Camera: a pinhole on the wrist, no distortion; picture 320 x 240 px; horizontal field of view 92.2 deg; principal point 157.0 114.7 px. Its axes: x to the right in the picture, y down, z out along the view. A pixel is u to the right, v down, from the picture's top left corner.
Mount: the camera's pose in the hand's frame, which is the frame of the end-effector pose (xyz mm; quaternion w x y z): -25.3 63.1 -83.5 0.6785 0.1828 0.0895 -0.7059
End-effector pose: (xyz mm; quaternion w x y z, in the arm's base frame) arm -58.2 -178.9 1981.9 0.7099 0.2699 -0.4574 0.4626
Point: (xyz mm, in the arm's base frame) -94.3 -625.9 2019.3
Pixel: 165 98
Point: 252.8 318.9 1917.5
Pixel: behind the camera
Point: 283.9 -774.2 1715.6
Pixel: 280 27
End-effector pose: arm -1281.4 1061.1 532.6 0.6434 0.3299 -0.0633 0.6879
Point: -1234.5 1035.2 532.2
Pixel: 213 143
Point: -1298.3 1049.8 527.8
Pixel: 180 158
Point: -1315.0 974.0 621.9
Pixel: 81 133
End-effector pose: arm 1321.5 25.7 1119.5 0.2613 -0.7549 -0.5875 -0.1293
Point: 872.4 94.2 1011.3
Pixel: 280 103
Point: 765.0 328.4 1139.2
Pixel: 309 178
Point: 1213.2 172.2 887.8
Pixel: 151 135
